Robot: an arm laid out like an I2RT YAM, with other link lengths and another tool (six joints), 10 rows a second.
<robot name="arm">
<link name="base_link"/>
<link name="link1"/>
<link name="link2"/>
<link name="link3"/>
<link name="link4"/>
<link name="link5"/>
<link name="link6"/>
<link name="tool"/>
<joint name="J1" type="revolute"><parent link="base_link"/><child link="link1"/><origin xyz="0.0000 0.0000 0.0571"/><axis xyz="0 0 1"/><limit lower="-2.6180" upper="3.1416"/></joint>
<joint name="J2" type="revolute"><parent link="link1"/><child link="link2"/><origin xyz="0.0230 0.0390 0.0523" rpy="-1.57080 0.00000 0.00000"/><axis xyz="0 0 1"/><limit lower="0.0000" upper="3.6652"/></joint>
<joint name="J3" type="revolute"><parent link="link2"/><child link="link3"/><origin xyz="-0.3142 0.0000 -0.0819" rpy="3.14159 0.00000 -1.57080"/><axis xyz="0 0 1"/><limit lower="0.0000" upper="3.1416"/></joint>
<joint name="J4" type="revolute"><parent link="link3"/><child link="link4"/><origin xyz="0.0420 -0.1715 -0.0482" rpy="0.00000 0.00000 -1.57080"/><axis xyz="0 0 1"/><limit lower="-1.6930" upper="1.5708"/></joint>
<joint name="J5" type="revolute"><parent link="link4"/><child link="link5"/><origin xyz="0.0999 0.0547 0.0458" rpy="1.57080 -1.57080 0.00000"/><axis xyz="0 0 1"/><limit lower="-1.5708" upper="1.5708"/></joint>
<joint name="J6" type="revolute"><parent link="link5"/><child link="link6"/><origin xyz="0.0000 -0.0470 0.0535" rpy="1.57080 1.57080 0.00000"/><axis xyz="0 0 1"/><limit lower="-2.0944" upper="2.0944"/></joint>
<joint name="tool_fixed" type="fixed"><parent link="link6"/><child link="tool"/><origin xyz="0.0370 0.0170 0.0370" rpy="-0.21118 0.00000 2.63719"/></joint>
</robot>
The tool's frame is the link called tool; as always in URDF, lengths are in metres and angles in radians.
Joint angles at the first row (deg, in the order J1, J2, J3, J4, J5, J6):
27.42 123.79 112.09 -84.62 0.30 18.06
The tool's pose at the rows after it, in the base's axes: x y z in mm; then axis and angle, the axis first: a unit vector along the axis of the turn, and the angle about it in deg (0 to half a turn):
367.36 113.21 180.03 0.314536 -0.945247 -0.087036 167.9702
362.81 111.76 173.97 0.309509 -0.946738 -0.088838 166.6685
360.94 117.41 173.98 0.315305 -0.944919 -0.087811 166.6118
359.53 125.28 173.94 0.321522 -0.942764 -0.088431 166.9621
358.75 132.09 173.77 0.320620 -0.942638 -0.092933 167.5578
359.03 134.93 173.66 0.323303 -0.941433 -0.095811 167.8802
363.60 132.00 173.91 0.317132 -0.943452 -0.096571 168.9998
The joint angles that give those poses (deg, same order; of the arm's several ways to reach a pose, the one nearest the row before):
27.44 123.79 108.66 -83.18 0.25 18.68
27.51 123.79 106.76 -82.59 -0.19 19.18
28.42 123.79 106.76 -82.59 -0.19 19.40
29.58 123.79 106.76 -82.15 -0.34 19.84
30.50 123.79 106.76 -81.47 -0.89 20.88
30.79 123.79 106.76 -81.06 -1.17 20.86
30.11 123.79 106.78 -80.05 -0.99 21.06

